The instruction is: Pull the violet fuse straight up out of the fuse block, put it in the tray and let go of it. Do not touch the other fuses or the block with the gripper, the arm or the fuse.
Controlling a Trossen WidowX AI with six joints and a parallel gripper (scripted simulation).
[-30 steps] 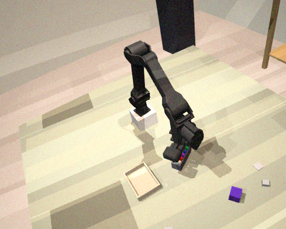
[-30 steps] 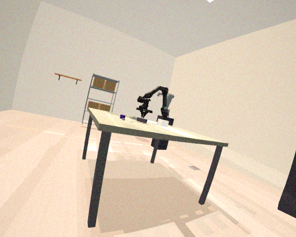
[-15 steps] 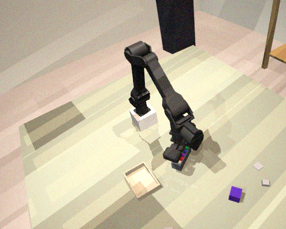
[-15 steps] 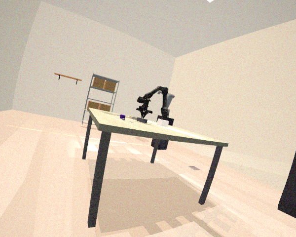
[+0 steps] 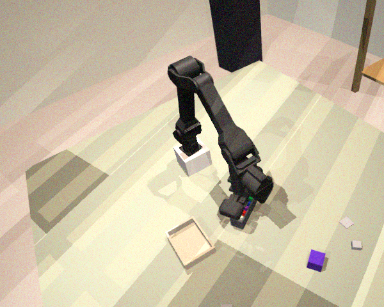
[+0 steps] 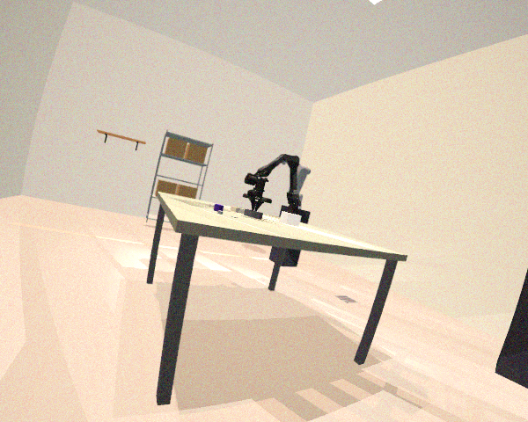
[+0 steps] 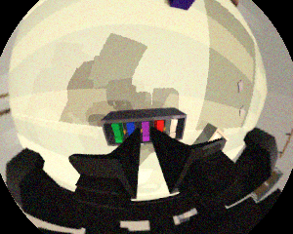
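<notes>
Right now the violet fuse is 10 mm below my gripper tip. Round my gripper tip: shallow tray: 30 mm behind, 190 mm to the right, 30 mm below.
</notes>
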